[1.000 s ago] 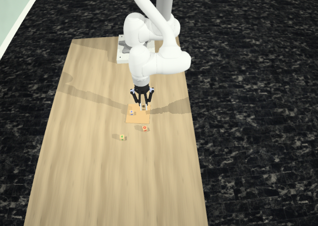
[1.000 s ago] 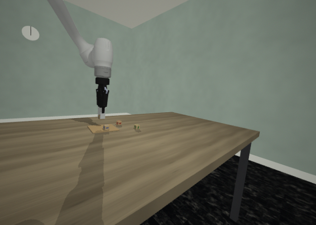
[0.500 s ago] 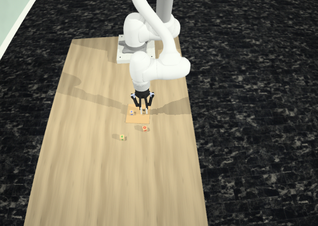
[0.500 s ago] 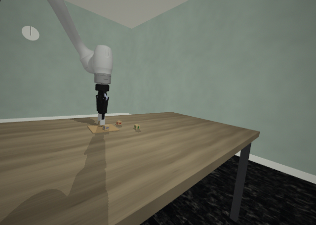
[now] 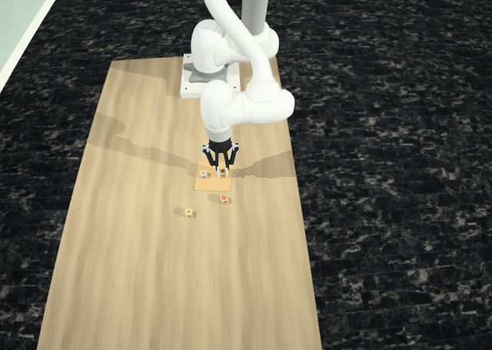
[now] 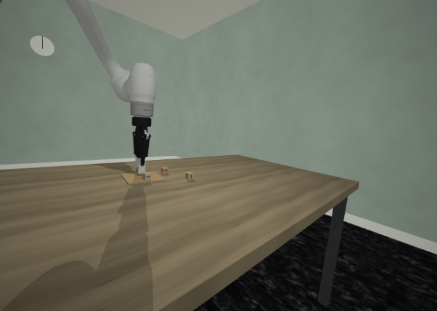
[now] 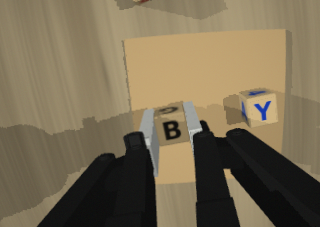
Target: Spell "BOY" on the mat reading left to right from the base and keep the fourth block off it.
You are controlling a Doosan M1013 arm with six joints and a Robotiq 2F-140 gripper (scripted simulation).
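Now: the tan square mat 4 cm to the right of my hand and 4 cm below it.
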